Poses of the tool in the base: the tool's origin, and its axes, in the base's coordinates. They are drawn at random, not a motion.
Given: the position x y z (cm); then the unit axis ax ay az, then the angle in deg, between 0 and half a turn.
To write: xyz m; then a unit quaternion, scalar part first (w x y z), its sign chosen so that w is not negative. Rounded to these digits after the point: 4 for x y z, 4 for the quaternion.
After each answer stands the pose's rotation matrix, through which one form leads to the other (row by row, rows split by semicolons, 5 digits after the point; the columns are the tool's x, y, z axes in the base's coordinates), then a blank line. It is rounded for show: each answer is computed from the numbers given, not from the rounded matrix.
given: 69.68 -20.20 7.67 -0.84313 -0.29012 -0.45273 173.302
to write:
0.6968 -0.2020 0.0767 0.0584 -0.8417 -0.2896 -0.4520
0.42371 0.54035 0.72698; 0.43474 -0.82541 0.36013; 0.79465 0.16346 -0.58465

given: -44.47 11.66 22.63 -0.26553 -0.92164 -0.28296 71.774
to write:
-0.4447 0.1166 0.2263 0.8102 -0.1557 -0.5403 -0.1659
0.36122 0.43695 -0.82377; -0.10058 0.89652 0.43143; 0.92704 -0.07299 0.36779

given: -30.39 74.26 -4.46 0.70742 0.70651 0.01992 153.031
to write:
-0.3039 0.7426 -0.0446 0.2332 0.6879 0.6870 0.0194
0.05522 0.93622 0.34706; 0.95428 0.05278 -0.29420; -0.29376 0.34744 -0.89050

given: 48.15 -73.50 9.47 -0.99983 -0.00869 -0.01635 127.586
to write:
0.4815 -0.7350 0.0947 0.4416 -0.8971 -0.0078 -0.0147
0.99945 0.02694 0.01943; 0.00103 -0.60983 0.79253; 0.03320 -0.79207 -0.60952

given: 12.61 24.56 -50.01 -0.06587 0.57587 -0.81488 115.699
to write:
0.1261 0.2456 -0.5001 0.5321 -0.0558 0.4876 -0.6899
-0.42742 0.67990 0.59586; -0.78866 0.04179 -0.61341; -0.44196 -0.73212 0.51834

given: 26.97 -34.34 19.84 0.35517 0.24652 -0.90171 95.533
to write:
0.2697 -0.3434 0.1984 0.6722 0.2630 0.1825 -0.6676
0.04189 0.99351 -0.10577; -0.80151 -0.02979 -0.59724; -0.59651 0.10979 0.79506

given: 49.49 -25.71 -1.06 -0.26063 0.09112 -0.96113 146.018
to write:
0.4949 -0.2571 -0.0106 0.2922 -0.2493 0.0871 -0.9192
-0.70496 0.49377 0.50915; -0.58065 -0.81403 -0.01452; 0.40729 -0.30587 0.86056

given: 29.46 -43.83 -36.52 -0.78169 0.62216 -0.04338 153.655
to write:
0.2946 -0.4383 -0.3652 0.2279 -0.7611 0.6058 -0.0422
0.26247 -0.90291 0.34040; -0.94141 -0.16218 0.29572; -0.21180 -0.39807 -0.89257

